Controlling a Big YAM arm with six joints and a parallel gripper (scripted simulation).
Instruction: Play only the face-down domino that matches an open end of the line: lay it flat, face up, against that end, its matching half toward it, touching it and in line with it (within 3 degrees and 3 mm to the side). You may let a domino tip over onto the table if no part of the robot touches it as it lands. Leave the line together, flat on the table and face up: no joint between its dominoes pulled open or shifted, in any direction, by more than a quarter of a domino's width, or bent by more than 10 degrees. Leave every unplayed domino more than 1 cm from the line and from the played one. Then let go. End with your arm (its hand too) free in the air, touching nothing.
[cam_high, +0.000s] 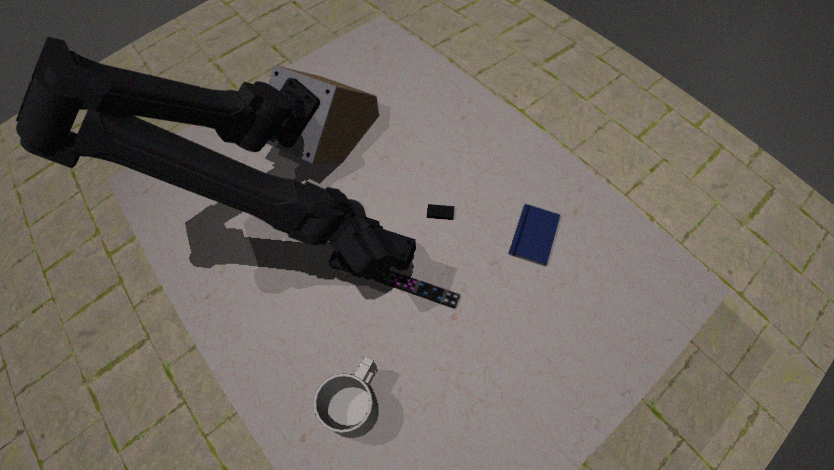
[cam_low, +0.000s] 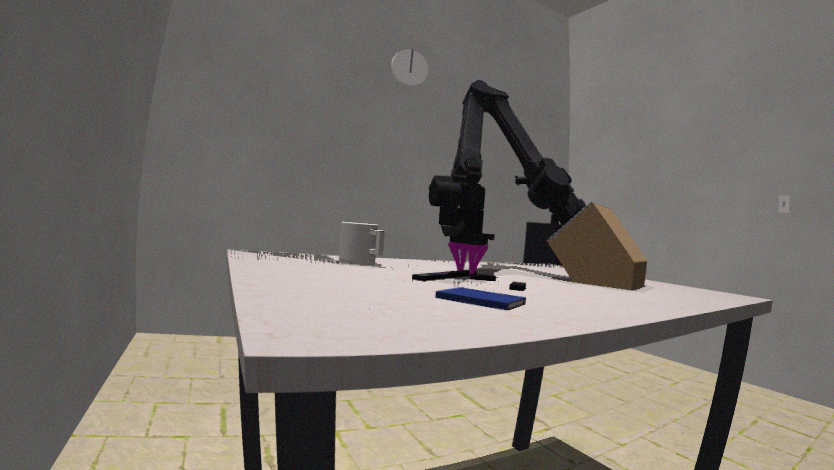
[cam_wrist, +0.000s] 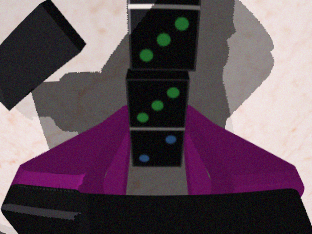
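Right now my hand is right at the domino. The rest, counted from my hand: blue book 210 mm ahead, 280 mm to the left; mug 180 mm ahead, 200 mm to the right, 30 mm above.
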